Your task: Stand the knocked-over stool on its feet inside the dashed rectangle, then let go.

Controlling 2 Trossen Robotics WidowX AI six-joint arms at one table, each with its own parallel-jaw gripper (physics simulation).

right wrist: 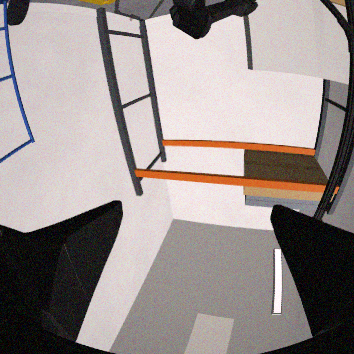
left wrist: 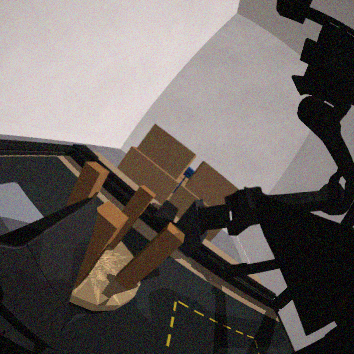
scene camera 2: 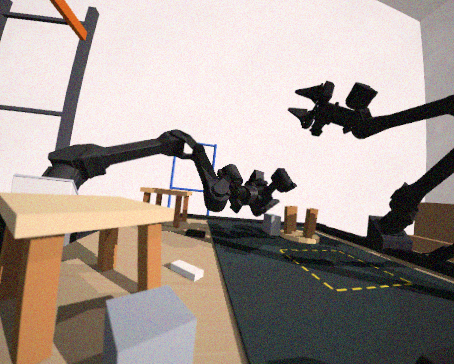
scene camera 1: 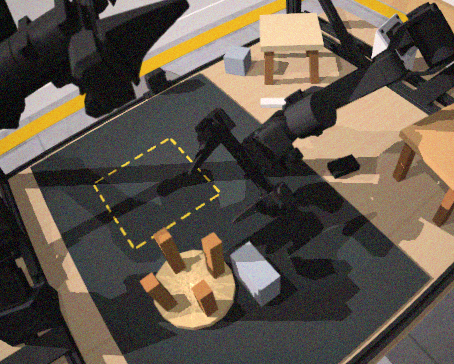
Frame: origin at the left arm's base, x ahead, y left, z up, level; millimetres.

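Seen in the pictures: left gripper, between the fingertips: [left wrist: 178,205] [scene camera 2: 287,193] [scene camera 1: 210,199]; right gripper, between the fingertips: [right wrist: 199,211] [scene camera 2: 291,100]; left arm's base, origin of its link: [scene camera 2: 53,192]; right arm's base, origin of its link: [left wrist: 201,218] [scene camera 2: 389,227] [scene camera 1: 11,302].
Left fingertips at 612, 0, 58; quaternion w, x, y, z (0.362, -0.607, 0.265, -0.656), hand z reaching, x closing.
Note:
Pixels of each thing's middle, then the offset from my left fingertips to it, as dx, dy, dz. "spot": a spot on its surface instead.
- dashed rectangle, a spot on its surface: [left wrist: 175,302] [scene camera 1: 137,246] spot: +95, -122, -152
- grey block, middle of its body: [left wrist: 14,242] [scene camera 1: 255,274] [scene camera 2: 271,223] +12, +84, -119
- square-topped stool, middle of its body: [scene camera 2: 85,250] [scene camera 1: 290,49] -470, -210, -100
- blue-grey cube, middle of its body: [scene camera 2: 147,341] [scene camera 1: 237,60] -393, -312, -132
- white bar, middle of its body: [scene camera 2: 186,269] [scene camera 1: 273,103] -338, -160, -152
- black block, middle of its body: [scene camera 1: 343,166] [scene camera 2: 195,233] -277, +62, -151
The stool [scene camera 1: 187,287] [scene camera 2: 300,239] [left wrist: 107,270] lies upside down on the dark mat, its round pale seat at the bottom and its brown legs pointing up. It is outside the dashed rectangle [scene camera 1: 135,246] [scene camera 2: 337,289] [left wrist: 176,302], below it in scene camera 1. My left gripper [scene camera 1: 214,197] [scene camera 2: 286,194] is open and empty, above the mat and apart from the stool. In the left wrist view, a dark finger partly covers the stool's near side. My right gripper [scene camera 2: 295,101] [right wrist: 199,211] is open and empty, high above the mat.
A grey block [scene camera 1: 257,275] [scene camera 2: 271,225] [left wrist: 17,202] stands close beside the stool. A square-topped stool [scene camera 1: 291,32] [scene camera 2: 90,215], a blue-grey cube [scene camera 1: 237,60] [scene camera 2: 150,320], a white bar [scene camera 1: 272,102] [scene camera 2: 186,270] and a black block [scene camera 1: 343,166] [scene camera 2: 195,233] are off the mat.

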